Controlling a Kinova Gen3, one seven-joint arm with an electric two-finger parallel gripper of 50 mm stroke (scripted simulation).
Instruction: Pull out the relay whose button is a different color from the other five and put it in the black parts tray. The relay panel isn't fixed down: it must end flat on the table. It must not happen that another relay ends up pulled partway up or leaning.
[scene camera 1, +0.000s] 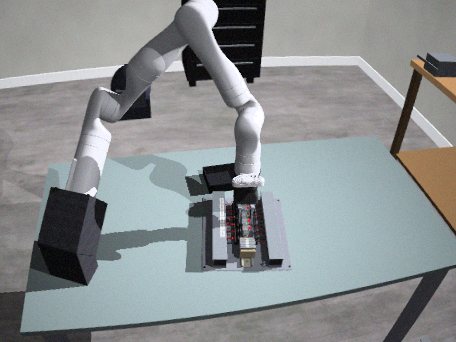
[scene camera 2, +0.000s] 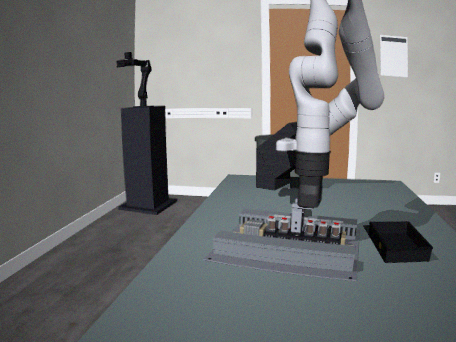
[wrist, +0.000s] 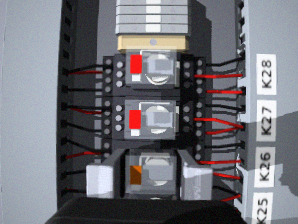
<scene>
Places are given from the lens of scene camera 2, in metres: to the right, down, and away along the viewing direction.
my gripper (scene camera 2: 297, 229): 0.16, 0.13, 0.77
black parts tray (scene camera 2: 413, 245): 0.45, 0.18, 0.73
</scene>
